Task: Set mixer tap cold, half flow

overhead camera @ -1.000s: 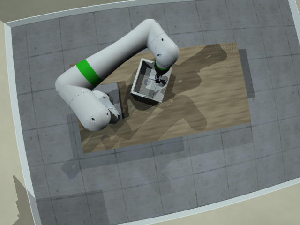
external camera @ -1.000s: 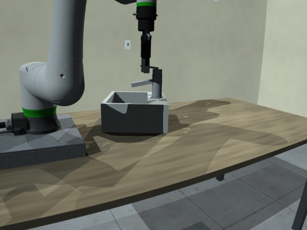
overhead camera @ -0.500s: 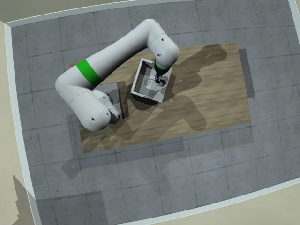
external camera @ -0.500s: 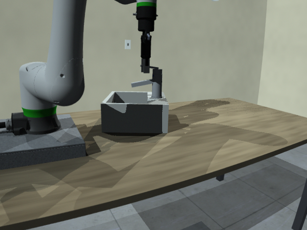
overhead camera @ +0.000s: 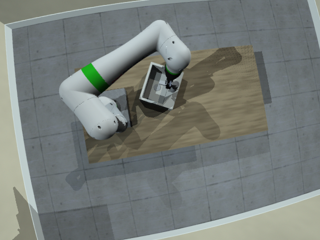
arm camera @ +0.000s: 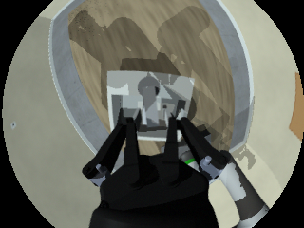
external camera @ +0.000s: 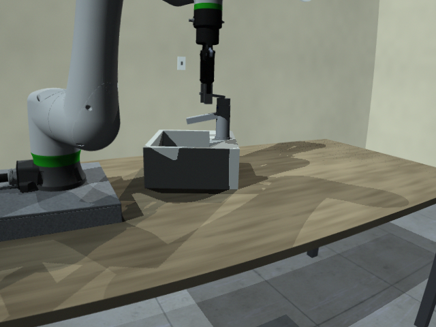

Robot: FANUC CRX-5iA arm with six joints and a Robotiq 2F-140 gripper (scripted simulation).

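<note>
My hand is 2 cm short of the lever and 1 cm to the left of it. The rest, counted from my hand: basin 5 cm behind, 4 cm to the left, 24 cm below.
</note>
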